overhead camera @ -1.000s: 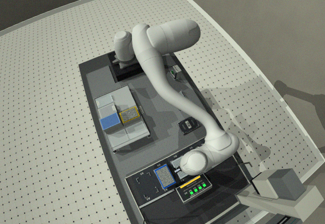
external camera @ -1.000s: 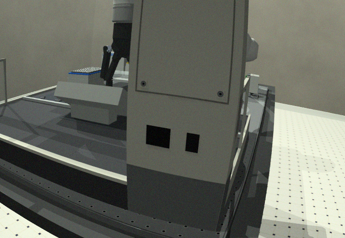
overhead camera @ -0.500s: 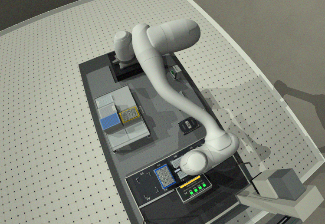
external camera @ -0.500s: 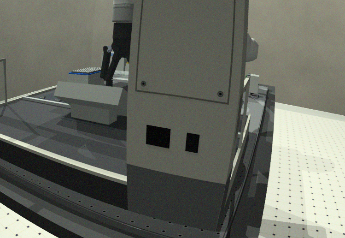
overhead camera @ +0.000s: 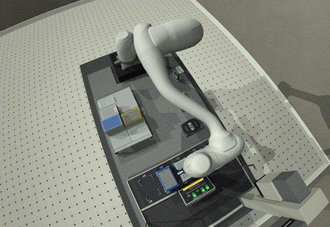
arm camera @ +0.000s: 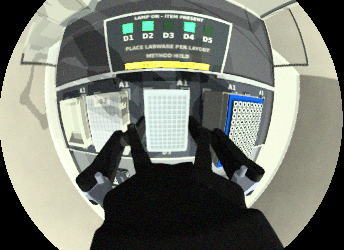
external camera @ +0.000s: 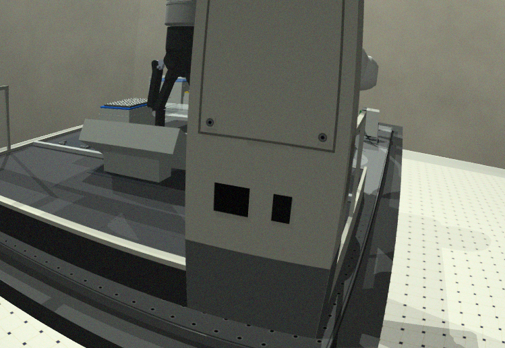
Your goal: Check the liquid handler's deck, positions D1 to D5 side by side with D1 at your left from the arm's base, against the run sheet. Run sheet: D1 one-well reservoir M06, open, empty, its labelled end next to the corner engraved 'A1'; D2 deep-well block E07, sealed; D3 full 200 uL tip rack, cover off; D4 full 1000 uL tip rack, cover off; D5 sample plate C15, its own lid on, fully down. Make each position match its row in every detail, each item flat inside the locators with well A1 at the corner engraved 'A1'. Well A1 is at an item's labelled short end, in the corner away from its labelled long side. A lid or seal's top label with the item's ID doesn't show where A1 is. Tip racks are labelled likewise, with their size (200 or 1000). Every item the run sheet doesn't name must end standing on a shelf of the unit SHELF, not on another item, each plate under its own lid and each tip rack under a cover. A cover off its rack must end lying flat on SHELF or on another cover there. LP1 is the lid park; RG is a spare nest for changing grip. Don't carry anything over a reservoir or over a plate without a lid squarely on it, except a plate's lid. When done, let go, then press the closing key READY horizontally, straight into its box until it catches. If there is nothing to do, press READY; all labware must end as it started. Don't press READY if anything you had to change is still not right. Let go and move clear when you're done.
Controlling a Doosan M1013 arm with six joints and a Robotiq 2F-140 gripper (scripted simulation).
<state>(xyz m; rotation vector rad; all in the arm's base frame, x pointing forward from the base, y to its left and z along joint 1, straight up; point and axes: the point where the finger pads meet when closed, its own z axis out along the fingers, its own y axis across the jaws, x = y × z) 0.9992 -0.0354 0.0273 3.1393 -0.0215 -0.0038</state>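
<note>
My hand is 10 mm short of the blue-rimmed tip rack, 120 mm to the left of it and 20 mm below it. Round my hand: one-well reservoir: 250 mm to the left, 30 mm below; then sealed deep-well block: 120 mm to the left, 20 mm below; then white well plate: 20 mm below.
</note>
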